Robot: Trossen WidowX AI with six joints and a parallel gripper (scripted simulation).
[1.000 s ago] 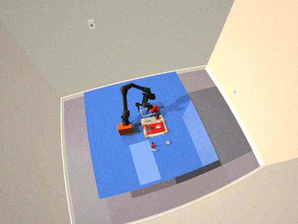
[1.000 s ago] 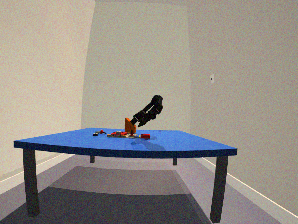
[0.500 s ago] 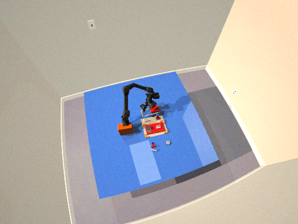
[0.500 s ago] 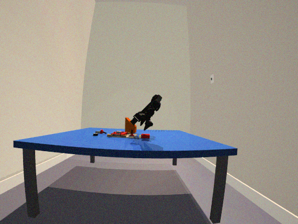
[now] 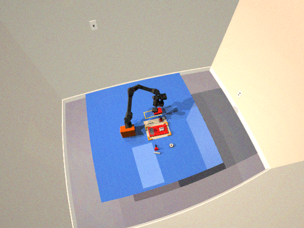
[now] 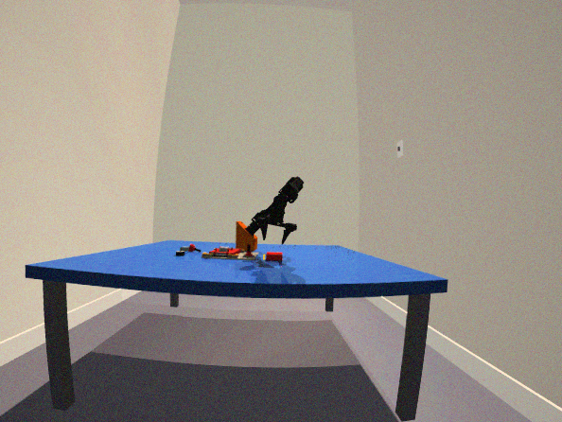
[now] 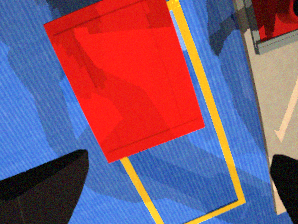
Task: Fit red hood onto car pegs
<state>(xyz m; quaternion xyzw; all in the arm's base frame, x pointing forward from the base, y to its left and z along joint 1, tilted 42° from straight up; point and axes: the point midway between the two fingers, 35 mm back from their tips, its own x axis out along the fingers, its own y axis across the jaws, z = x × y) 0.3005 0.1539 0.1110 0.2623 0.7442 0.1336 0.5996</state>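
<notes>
Right now the red hood is 6 cm below my gripper tip, 3 cm ahead of it and 1 cm to the left of it.
</notes>
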